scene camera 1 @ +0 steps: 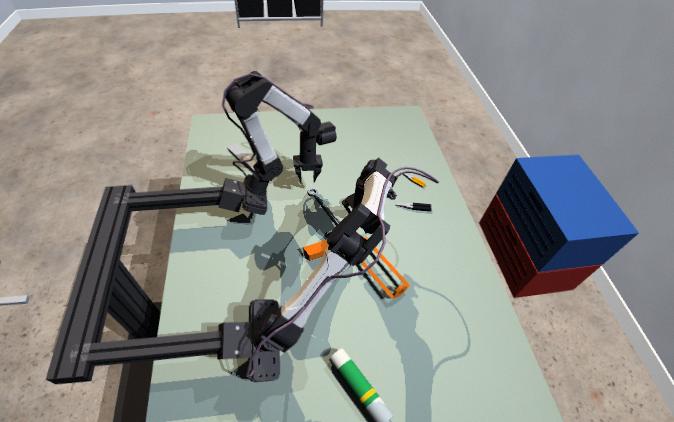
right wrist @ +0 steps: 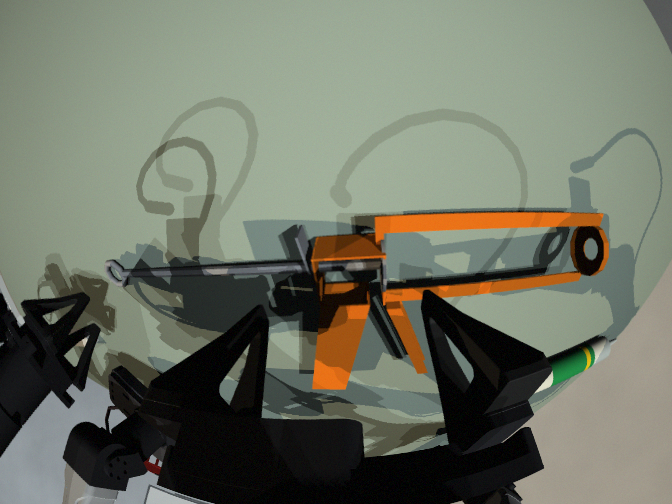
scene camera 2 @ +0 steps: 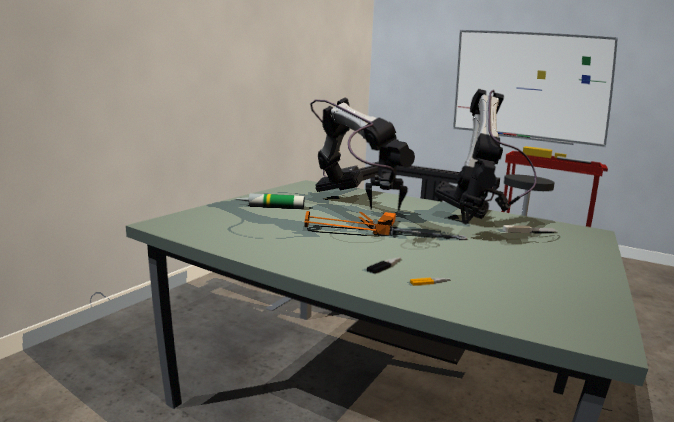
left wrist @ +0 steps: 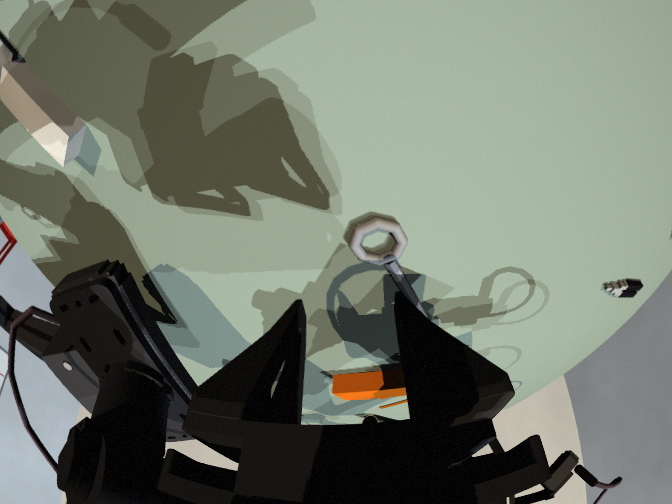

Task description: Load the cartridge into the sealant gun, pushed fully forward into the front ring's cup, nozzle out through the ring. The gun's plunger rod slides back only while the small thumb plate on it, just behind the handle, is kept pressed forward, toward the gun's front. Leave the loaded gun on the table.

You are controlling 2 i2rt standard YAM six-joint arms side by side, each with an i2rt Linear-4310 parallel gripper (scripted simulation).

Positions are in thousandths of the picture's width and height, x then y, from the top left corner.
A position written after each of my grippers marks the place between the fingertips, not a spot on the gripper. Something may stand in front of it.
I see my left gripper (scene camera 2: 692, 525), my right gripper (right wrist: 511, 610) and an orange sealant gun (right wrist: 510, 632).
My left gripper shows as well in the right wrist view (right wrist: 138, 618) and in the left wrist view (left wrist: 520, 604).
